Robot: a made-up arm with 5 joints.
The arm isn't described. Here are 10 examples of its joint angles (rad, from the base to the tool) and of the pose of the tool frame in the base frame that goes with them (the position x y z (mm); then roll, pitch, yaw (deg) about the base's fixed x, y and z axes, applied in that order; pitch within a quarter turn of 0, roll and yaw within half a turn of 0).
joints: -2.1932 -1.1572 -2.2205 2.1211 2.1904
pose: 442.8 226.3 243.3 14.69 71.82 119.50
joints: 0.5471 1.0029 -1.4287 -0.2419 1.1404
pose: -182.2 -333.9 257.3 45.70 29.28 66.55
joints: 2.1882 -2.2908 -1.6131 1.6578 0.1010
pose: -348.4 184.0 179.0 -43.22 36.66 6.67
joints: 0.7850 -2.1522 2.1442 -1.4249 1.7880
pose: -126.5 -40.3 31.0 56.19 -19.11 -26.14
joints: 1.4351 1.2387 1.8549 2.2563 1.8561
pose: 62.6 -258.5 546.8 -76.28 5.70 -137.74
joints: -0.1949 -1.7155 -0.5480 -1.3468 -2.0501
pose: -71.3 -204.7 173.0 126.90 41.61 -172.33
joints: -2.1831 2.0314 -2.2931 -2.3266 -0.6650
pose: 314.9 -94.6 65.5 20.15 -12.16 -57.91
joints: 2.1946 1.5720 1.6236 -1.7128 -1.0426
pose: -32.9 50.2 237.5 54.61 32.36 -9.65
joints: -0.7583 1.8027 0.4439 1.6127 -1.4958
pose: 175.5 -575.0 319.8 113.77 65.34 -143.51
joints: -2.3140 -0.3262 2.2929 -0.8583 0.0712
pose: 281.2 -152.8 76.9 46.44 -10.94 164.38
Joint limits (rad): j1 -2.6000..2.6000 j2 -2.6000..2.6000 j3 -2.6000..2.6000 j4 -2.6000..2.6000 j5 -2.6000..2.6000
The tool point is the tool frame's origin. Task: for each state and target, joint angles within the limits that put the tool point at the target. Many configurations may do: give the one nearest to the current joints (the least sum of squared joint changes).
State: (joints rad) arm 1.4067 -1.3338 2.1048 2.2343 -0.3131
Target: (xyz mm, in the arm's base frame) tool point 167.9 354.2 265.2
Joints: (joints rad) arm 1.4772 -1.3946 2.2207 1.9912 -0.5708
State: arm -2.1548 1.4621 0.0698 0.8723 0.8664
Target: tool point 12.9 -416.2 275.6
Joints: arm -2.2072 1.7291 0.0585 0.9856 0.8828
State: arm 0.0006 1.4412 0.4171 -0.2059 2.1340
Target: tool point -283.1 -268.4 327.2
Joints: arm 0.3840 1.2630 0.2770 -0.2620 2.2405
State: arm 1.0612 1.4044 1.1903 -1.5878 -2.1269
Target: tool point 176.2 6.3 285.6
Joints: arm 0.9585 1.2036 1.1391 -2.4211 -2.1506
